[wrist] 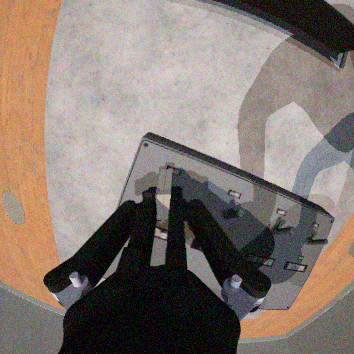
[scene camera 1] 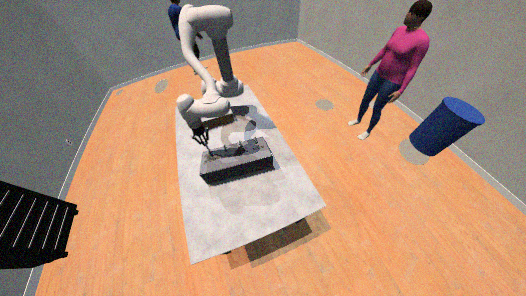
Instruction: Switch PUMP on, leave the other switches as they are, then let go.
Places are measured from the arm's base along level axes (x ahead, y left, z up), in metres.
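Pixels of known places: gripper, between the fingertips: (wrist: 166, 179) (scene camera 1: 207, 147).
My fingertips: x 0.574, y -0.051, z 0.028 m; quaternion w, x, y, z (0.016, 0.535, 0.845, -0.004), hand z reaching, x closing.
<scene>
For each thing: its top centre in the pictures, then the offset to it from my fingertips. Level surfaces: height alone.
- second lever, centre of its top: (wrist: 287, 237) dx +0.014, dy +0.250, dz +0.002 m
- third lever, centre of its top: (wrist: 322, 247) dx +0.008, dy +0.370, dz +0.002 m
- label, centre of its top: (wrist: 296, 268) dx +0.091, dy +0.374, dz -0.010 m
- pale table, height of its surface: dz -0.125 m
The grey switch box (scene camera 1: 237, 171) (wrist: 137, 162) stands on the table, with a row of small dark levers on its top. Three levers show right of the fingers in the wrist view: one lever (wrist: 233, 212), a second lever (wrist: 284, 228) and a third lever (wrist: 317, 241). The leftmost switch is mostly hidden behind the fingers. A label (wrist: 295, 266) shows near the box's lower edge, but its text is too blurred to read, so I cannot tell which switch is PUMP. My gripper (scene camera 1: 210, 151) (wrist: 166, 179) is shut and empty, pointing down at the left end of the box top.
A long dark object (scene camera 1: 219, 120) (wrist: 300, 22) lies on the pale table (scene camera 1: 235, 210) (wrist: 100, 90), between the switch box and the arm's base. A person in pink (scene camera 1: 400, 55) and a blue barrel (scene camera 1: 445, 127) stand on the floor at the right. Another person (scene camera 1: 174, 17) is partly hidden behind the arm.
</scene>
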